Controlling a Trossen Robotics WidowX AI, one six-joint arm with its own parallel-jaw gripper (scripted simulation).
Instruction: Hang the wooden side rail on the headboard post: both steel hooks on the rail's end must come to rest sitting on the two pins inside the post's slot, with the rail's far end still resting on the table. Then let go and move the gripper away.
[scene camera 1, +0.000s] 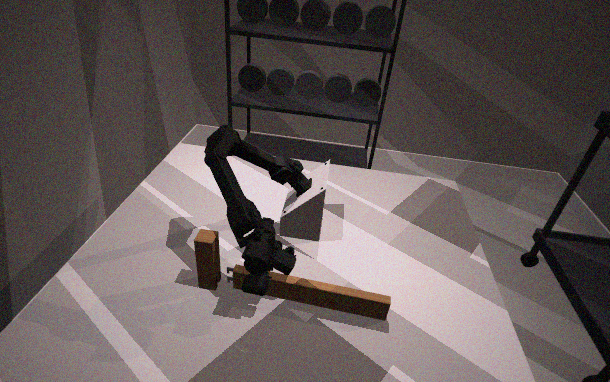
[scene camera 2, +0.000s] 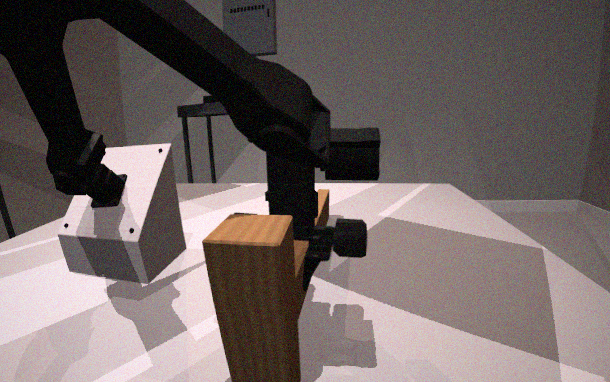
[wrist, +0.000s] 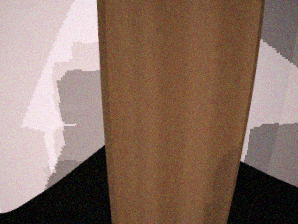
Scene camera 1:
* gripper: 263, 285
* wooden side rail: 363, 303
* headboard post: 206, 243
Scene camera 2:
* gripper: 294, 288
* wooden side rail: 300, 247
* headboard post: 250, 262
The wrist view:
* gripper: 153, 147
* wooden side rail: 176, 90
